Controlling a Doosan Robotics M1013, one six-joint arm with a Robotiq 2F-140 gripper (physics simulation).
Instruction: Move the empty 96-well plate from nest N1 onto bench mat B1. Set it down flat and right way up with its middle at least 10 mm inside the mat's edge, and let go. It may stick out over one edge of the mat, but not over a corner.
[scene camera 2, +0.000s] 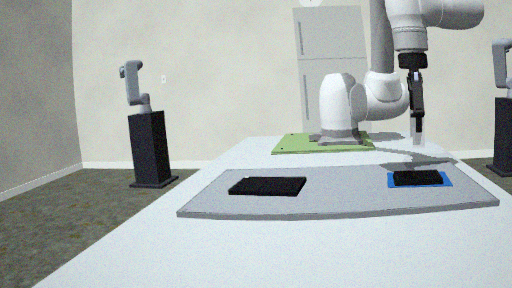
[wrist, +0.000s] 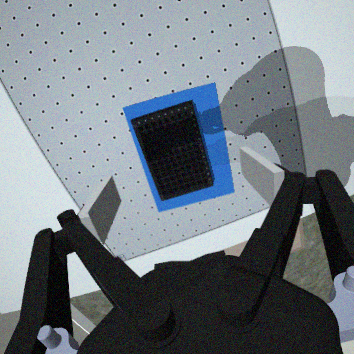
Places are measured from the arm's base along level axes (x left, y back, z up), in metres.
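Pixels of known places: gripper, fingertip midpoint: (scene camera 2: 417, 141) (wrist: 177, 174); arm's base, origin of the base link: (scene camera 2: 340, 140).
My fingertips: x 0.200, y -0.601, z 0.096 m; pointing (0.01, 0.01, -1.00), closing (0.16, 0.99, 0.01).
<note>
Ahead of a thing's pixels: the offset from my fingertips to its top centre. Level surfaces: height alone.
The black 96-well plate {dx +0.004, dy +0.000, dz -0.082 m} (scene camera 2: 418, 177) (wrist: 174, 152) lies flat on the blue bench mat {dz -0.096 m} (scene camera 2: 446, 183) (wrist: 223, 172), wells facing up. In the wrist view its whole outline lies inside the mat's edges, with blue showing on all sides. My gripper (scene camera 2: 418, 138) (wrist: 177, 174) is open, its fingers wide apart with nothing between them. In the scene view it hangs above and behind the plate, clear of it. The black nest {dx -0.371, dy -0.012, dz -0.083 m} (scene camera 2: 267, 186) lies on the grey board, to the left of the mat in the scene view.
The grey perforated board {dz -0.098 m} (scene camera 2: 340, 192) (wrist: 75, 65) bears the mat and the nest on the white table {dz -0.111 m} (scene camera 2: 300, 250). The arm's base stands on a green plate (scene camera 2: 295, 144) at the back of the table. Dark pedestals (scene camera 2: 149, 150) (scene camera 2: 503, 130) with small arms stand beyond the table on both sides.
</note>
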